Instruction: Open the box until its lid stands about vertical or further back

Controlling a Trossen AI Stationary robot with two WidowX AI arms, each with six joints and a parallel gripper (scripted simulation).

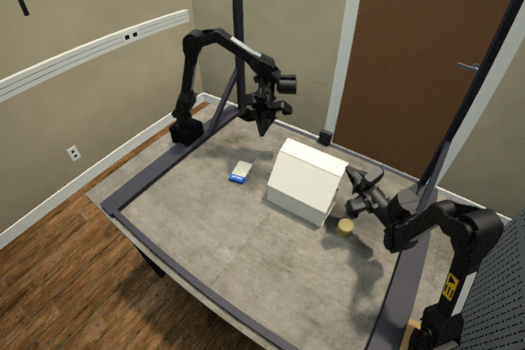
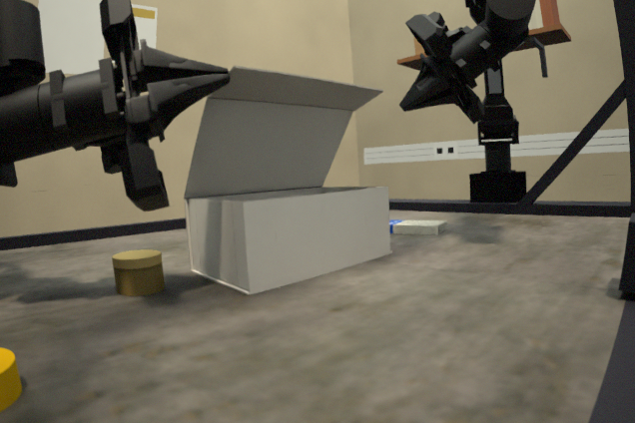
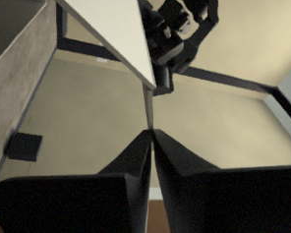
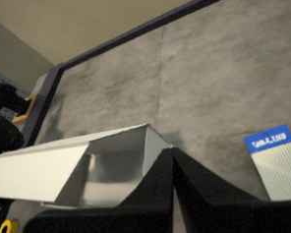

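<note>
The flap is 19 cm to the left of my right hand, 3 cm behind it and 2 cm below it. Round my right hand: box (20 cm to the left, 9 cm below).
My left gripper is now 30 mm short of the flap and 130 mm to the left of it. The rest, counted from my left hand: box (60 mm ahead, 120 mm to the right, 70 mm below).
</note>
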